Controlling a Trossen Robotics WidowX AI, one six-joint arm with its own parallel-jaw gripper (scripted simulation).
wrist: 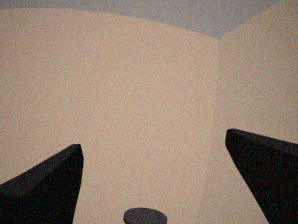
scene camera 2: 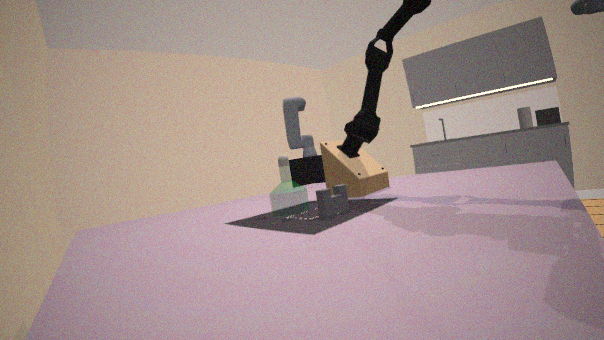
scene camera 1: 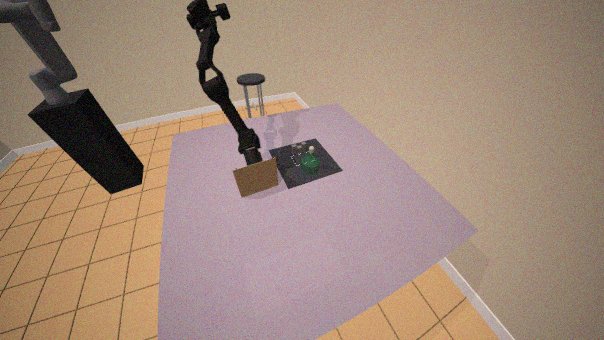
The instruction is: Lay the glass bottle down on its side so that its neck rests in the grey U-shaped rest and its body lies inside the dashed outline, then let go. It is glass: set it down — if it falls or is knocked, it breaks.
same spot on dark mat: (scene camera 1: 292,175) = (scene camera 2: 315,204)
